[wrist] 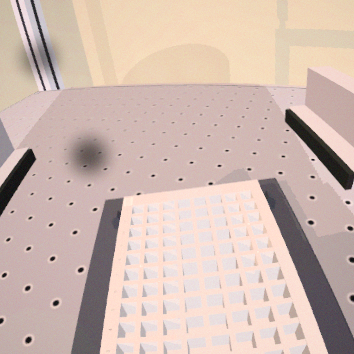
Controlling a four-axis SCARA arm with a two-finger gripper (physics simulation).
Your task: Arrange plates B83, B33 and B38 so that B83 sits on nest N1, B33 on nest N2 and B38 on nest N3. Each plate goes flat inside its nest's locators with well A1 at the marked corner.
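Places are measured from the arm's base along level axes (x up, y ahead, z left), in millimetres.
Pixels of known places: gripper, fingertip midpoint: [151,111].
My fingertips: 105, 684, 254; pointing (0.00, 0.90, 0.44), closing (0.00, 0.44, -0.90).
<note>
Ahead of a thing's pixels: the offset from my fingertips to its top centre, as dx, dy, dz. "*": to the spot under its first point. Level surfaces: height alone.
A pale pink well plate {-66, -18, -20} [202,257] with square wells lies between the two dark side rails of a nest {* -80, -30, +34} [97,280] at the lower middle of the wrist view. It looks flat. Its near end is cut off by the frame's bottom edge. No plate name, nest number or A1 mark can be read, so I cannot tell which plate or nest this is. My gripper [151,111] is open and empty. Its black-padded fingers show at the left and right edges, wide apart, beyond the plate's sides and not touching it. The other plates and nests do not show.
A pinkish table top {dx -92} [165,135] with a grid of small holes surrounds the nest and ends at a far edge. A pale rail with dark stripes [39,45] stands at the upper left. A beige wall [175,25] is behind. Dark blurred spots cover parts of the left side.
</note>
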